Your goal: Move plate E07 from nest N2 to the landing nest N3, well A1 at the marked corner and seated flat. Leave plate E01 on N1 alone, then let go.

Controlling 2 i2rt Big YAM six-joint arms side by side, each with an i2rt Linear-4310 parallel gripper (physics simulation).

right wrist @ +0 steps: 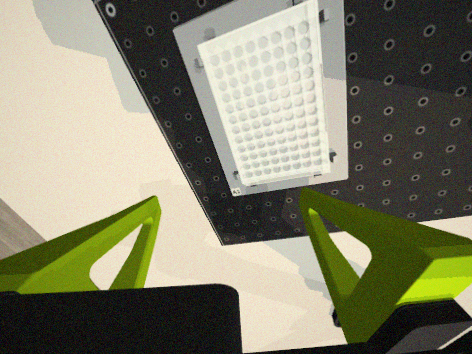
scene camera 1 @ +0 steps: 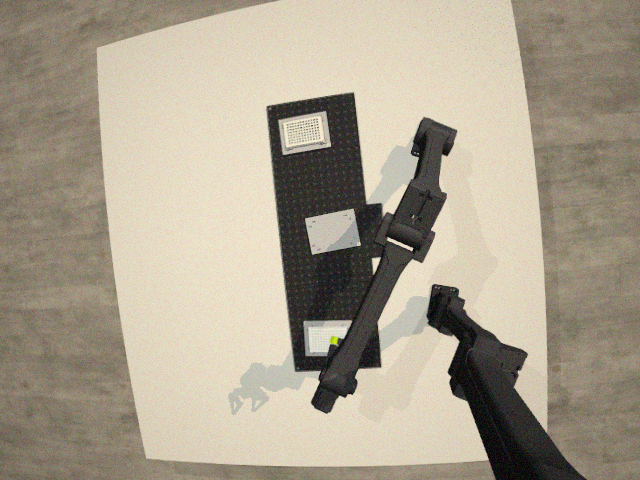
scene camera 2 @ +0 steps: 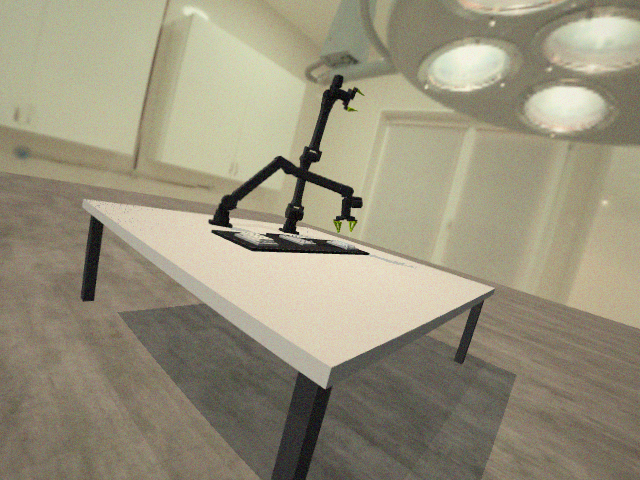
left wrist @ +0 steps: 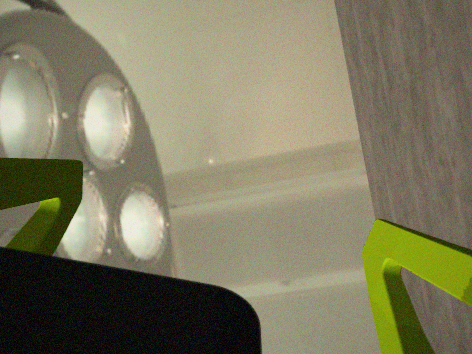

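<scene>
A white well plate [scene camera 1: 316, 341] [right wrist: 272, 100] [scene camera 2: 342, 243] sits in a grey nest [scene camera 1: 309, 323] [right wrist: 338, 100] at the lower end of the board in scene camera 1; the nest's A1 mark shows in the right wrist view. A cream plate [scene camera 1: 303, 130] [scene camera 2: 253, 237] sits in the upper nest [scene camera 1: 291, 150]. The middle nest [scene camera 1: 325, 229] [scene camera 2: 297, 239] is empty. Plate names are not readable. My right gripper [scene camera 2: 345, 225] [right wrist: 230, 199] is open and empty, above the lower plate; one fingertip shows in scene camera 1. My left gripper [scene camera 2: 354, 100] [left wrist: 229, 208] is open and empty, high up.
A black perforated board [scene camera 1: 317, 180] [right wrist: 400, 120] carries the nests on the pale table [scene camera 1: 196, 206] [scene camera 2: 289, 294]. The right arm [scene camera 1: 374, 299] crosses over the board's lower end. The left arm [scene camera 1: 496, 382] rises at the lower right. A large lamp [left wrist: 120, 170] shows behind the left fingers.
</scene>
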